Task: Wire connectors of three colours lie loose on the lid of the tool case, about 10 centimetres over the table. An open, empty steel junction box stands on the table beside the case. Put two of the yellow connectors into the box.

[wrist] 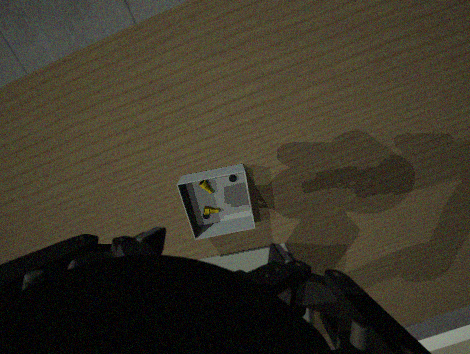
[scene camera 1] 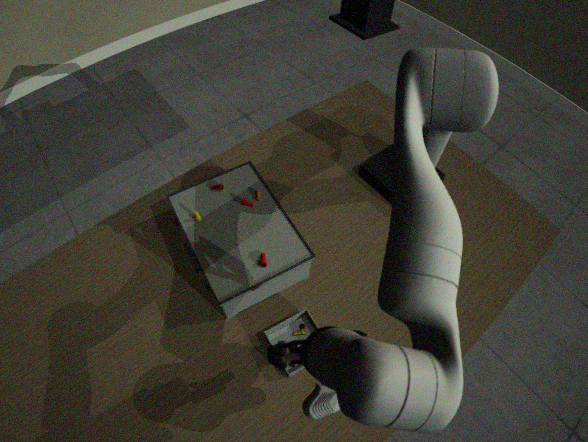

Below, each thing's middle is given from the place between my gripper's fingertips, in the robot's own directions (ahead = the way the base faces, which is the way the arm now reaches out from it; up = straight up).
Scene:
The steel junction box [scene camera 1: 284, 331] lies 1 cm behind my hand, 3 cm to the right of it and 15 cm below it. Also, from my hand: tool case [scene camera 1: 226, 244] 4 cm behind, 30 cm to the right, 11 cm below.

